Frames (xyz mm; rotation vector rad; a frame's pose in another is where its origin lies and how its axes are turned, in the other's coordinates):
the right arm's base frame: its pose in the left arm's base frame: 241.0 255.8 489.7 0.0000 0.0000 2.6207
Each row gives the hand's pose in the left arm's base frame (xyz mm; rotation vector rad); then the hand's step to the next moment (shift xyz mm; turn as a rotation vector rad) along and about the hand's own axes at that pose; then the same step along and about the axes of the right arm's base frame.
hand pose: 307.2 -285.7 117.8 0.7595 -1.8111 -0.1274
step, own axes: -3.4 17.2 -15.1 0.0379 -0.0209 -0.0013
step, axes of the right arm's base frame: 4.1 -20.2 10.5 -0.0213 0.0305 0.0222
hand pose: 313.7 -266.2 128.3 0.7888 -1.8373 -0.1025
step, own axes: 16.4 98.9 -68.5 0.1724 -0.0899 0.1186
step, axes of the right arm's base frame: 35.1 -80.8 83.6 -0.0179 0.2211 0.0515
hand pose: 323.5 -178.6 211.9 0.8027 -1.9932 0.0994
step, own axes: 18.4 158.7 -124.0 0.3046 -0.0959 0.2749
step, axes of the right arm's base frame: 84.3 -138.1 121.3 0.0542 0.4118 0.0708
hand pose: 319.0 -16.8 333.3 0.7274 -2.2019 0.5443
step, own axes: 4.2 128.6 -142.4 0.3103 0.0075 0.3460
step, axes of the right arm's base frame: 98.1 -147.5 73.8 0.1639 0.4347 0.0140
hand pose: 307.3 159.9 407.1 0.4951 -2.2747 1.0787
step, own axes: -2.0 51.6 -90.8 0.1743 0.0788 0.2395
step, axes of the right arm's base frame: 48.1 -91.4 15.4 0.1450 0.2636 -0.0586
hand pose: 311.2 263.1 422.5 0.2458 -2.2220 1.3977
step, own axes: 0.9 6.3 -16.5 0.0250 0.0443 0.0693
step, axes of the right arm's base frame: 7.1 -16.2 1.2 0.0341 0.0636 -0.0467
